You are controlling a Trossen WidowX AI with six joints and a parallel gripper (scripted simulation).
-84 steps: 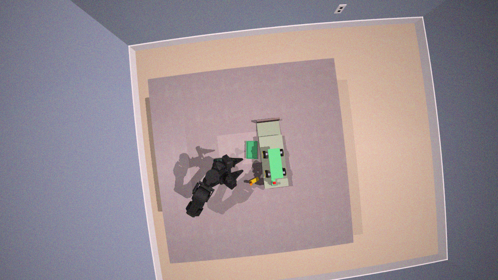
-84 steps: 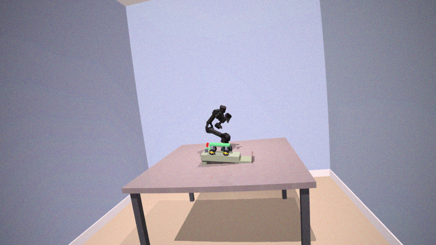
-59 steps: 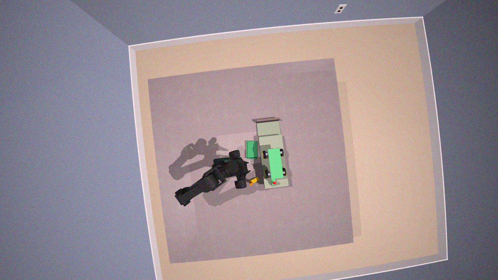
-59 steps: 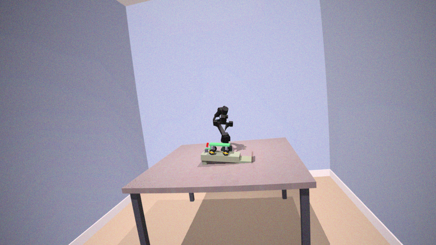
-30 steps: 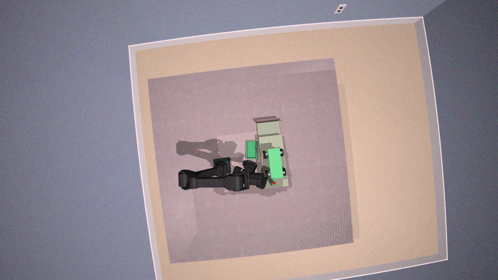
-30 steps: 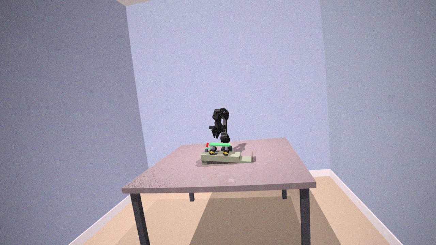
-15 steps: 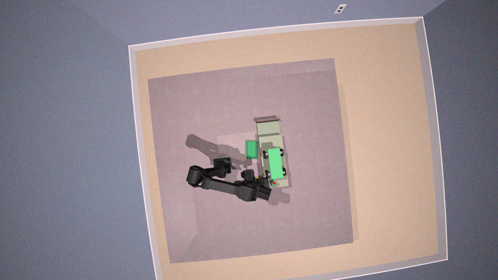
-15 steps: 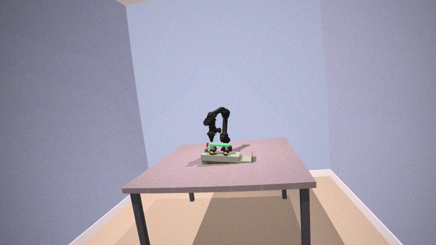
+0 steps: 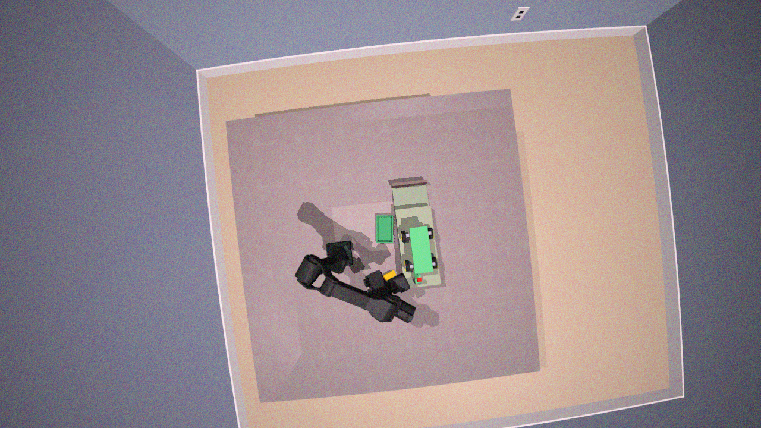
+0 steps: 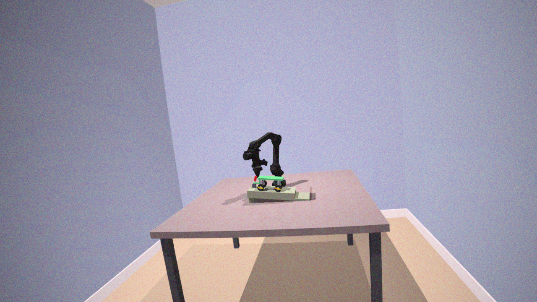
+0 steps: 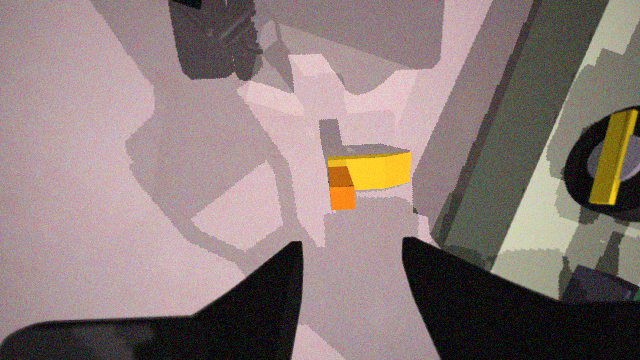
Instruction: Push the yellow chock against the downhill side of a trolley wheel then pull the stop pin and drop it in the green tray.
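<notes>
Right now my gripper tip is 100 mm above the yellow chock and 20 mm short of it. From my gripper tip the other things lie so: ramp 180 mm ahead, 90 mm to the left, 80 mm below; then red-headed stop pin 140 mm ahead, 20 mm to the right, 10 mm above; then trolley 180 mm ahead, 90 mm to the left, 10 mm below.
</notes>
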